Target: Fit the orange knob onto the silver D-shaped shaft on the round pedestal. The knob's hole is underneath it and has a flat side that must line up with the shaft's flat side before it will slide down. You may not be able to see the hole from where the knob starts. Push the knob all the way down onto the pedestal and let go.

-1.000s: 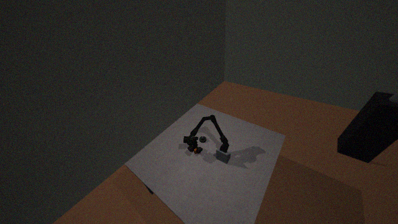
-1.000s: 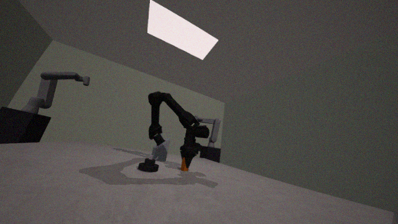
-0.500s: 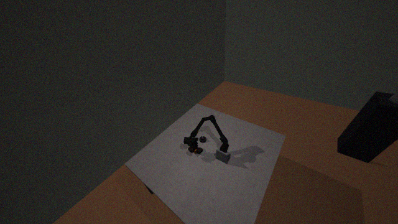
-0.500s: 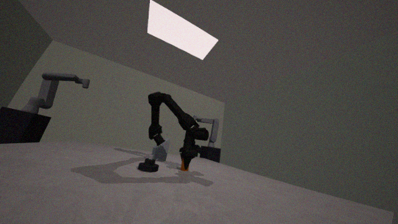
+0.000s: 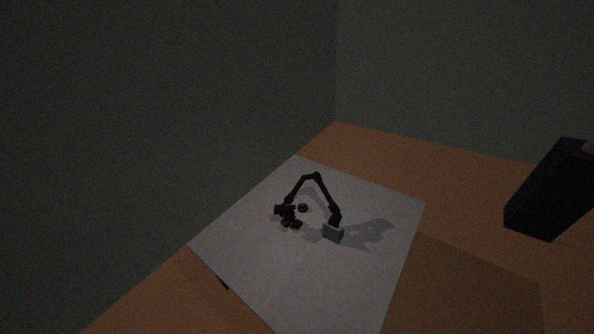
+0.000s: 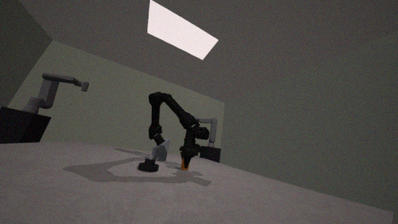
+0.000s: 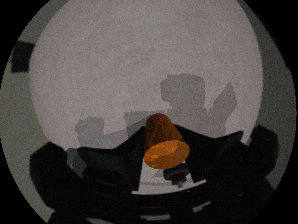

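Right now the round pedestal is 4 cm ahead of my gripper tip, 18 cm to the right of it and 1 cm above it. Round my gripper tip: orange knob 3 cm above.
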